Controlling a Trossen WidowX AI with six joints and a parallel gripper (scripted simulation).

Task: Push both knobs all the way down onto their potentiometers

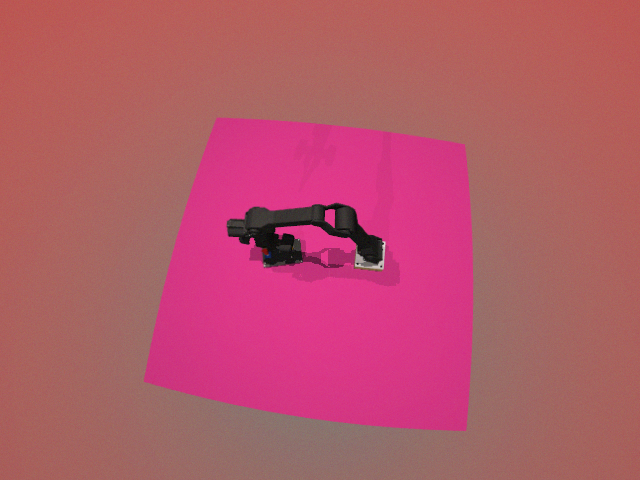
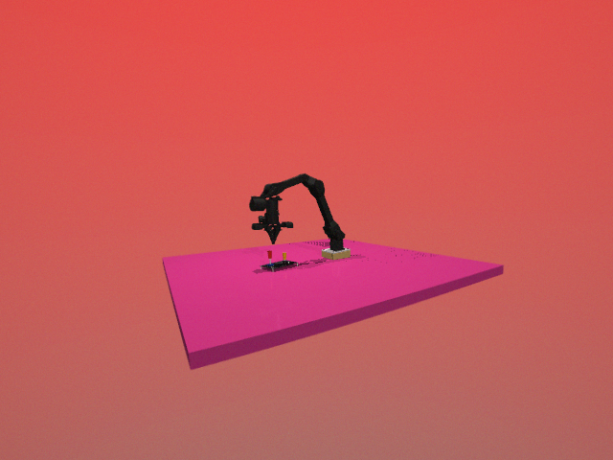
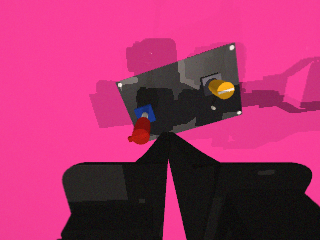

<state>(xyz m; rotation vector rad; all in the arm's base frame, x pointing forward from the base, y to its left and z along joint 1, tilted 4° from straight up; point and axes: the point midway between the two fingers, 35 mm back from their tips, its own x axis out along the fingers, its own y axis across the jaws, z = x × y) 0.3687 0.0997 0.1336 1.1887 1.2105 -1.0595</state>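
Now: gripper tip 2 cm short of the red knob, 2 cm to the right of it and 4 cm above it. Round my gripper tip: orange knob 6 cm behind, 3 cm to the right, 6 cm below.
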